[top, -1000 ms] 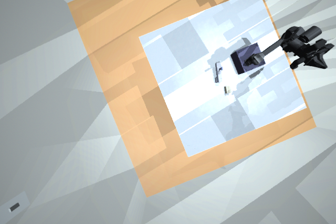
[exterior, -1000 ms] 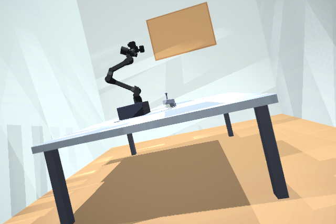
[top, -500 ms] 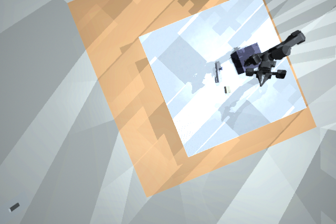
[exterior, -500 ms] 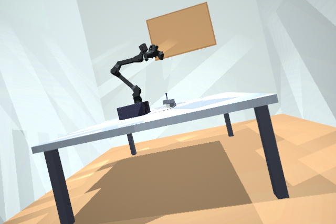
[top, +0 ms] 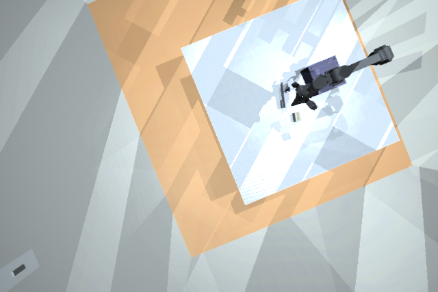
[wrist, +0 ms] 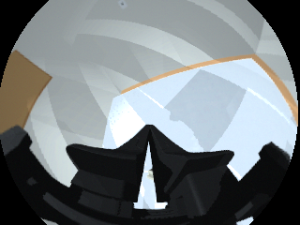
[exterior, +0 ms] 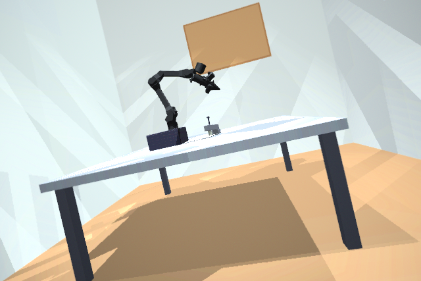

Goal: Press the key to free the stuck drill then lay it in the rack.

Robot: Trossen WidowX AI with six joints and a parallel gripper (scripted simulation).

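Right now the drill is 25 cm below my gripper tip, 11 cm behind it and 3 cm to the right of it. Round my gripper tip: grey rack 28 cm below, 13 cm to the left, 12 cm behind.
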